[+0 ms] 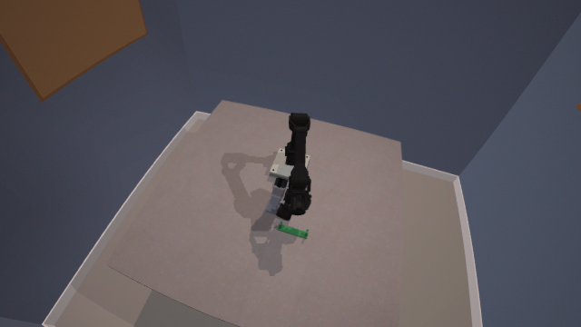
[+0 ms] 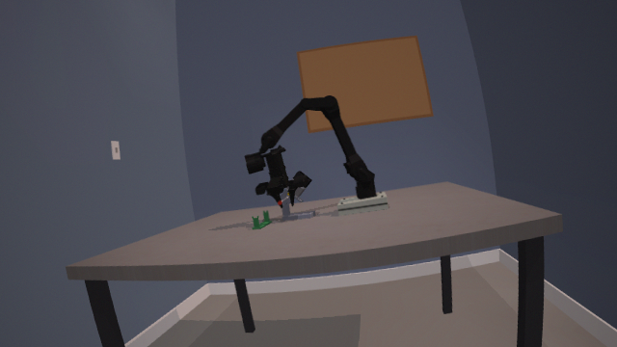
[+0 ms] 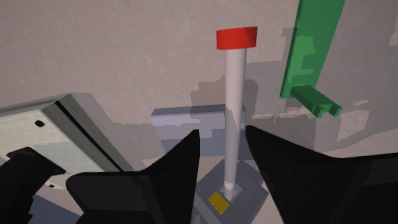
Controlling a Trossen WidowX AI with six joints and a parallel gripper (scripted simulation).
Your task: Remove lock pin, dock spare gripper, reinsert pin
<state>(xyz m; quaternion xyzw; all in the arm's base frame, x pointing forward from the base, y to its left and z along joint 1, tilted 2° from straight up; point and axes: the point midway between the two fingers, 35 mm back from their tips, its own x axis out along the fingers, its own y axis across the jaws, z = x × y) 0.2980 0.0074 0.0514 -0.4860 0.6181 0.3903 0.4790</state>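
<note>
Now: gripper tip 4 cm to the left of the mount block and 2 cm past it. Also, from my gripper tip: spare gripper 6 cm above, 4 cm to the right, 4 cm behind; then green cradle 10 cm ahead, 5 cm to the left, 3 cm below.
</note>
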